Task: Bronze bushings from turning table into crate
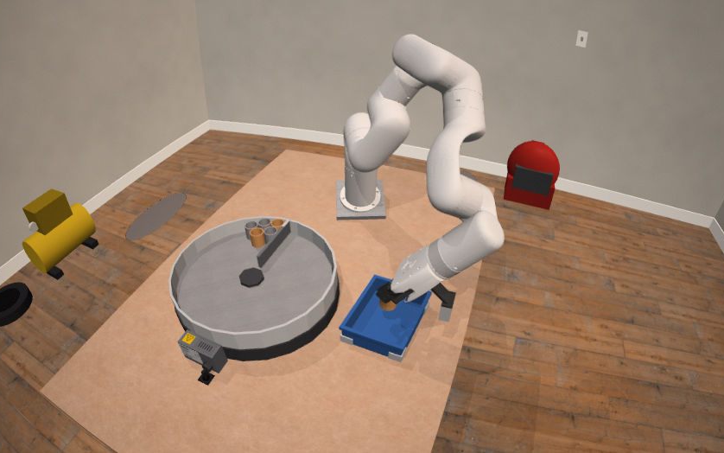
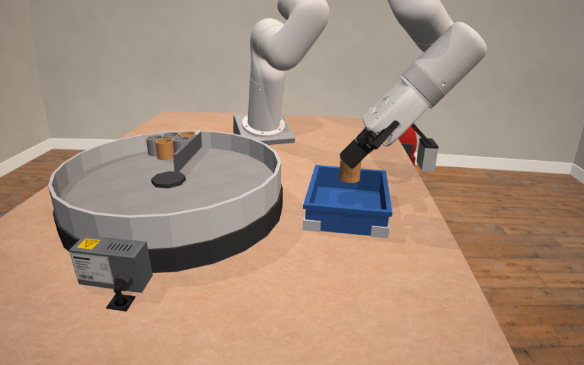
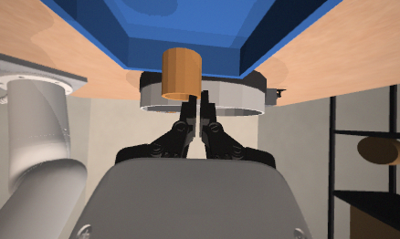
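My gripper is now 2 cm past the blue crate and 9 cm above it. From my hand the other things lie so: turning table: 1 cm behind, 34 cm to the right, 7 cm below.
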